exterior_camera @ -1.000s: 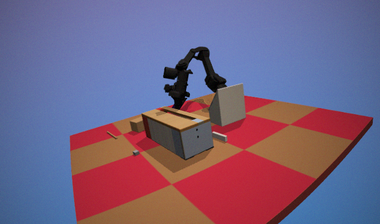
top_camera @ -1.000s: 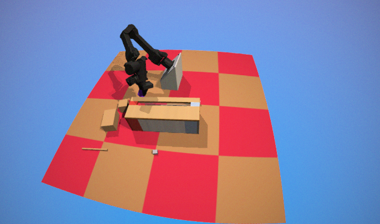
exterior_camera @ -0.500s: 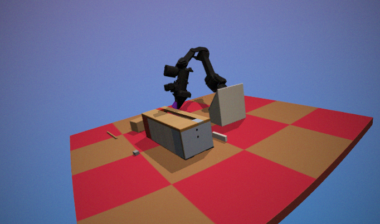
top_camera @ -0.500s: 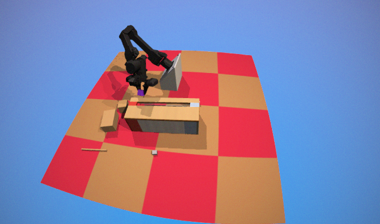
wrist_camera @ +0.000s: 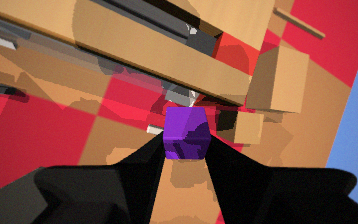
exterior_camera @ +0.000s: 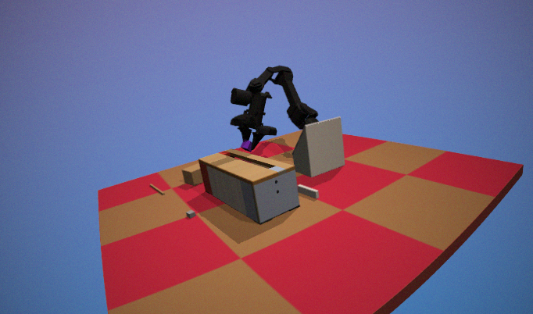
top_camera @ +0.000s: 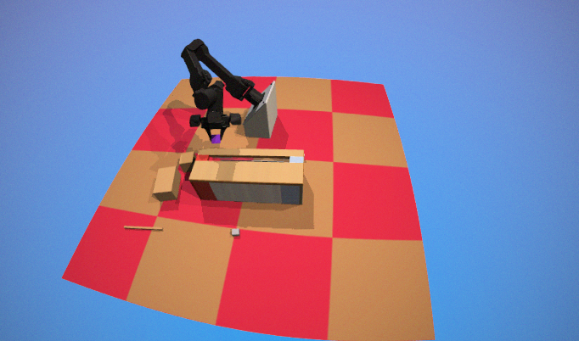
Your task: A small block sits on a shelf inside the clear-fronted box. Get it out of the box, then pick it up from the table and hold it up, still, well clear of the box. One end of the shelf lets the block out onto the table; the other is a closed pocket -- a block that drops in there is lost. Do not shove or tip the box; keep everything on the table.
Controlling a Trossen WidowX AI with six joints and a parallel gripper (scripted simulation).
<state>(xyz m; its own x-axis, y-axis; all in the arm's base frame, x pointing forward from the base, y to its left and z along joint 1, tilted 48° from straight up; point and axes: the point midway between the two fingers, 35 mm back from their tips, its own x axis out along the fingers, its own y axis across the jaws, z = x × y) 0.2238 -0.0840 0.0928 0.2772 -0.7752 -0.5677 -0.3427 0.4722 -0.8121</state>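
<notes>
Now: gripper tip 1 cm below the purple block. Also, from my gripper tip: thin stick 34 cm ahead, 24 cm to the right, 12 cm below; box 14 cm to the left, 7 cm ahead, 6 cm below; tan block 19 cm to the right, 15 cm ahead, 9 cm below.
</notes>
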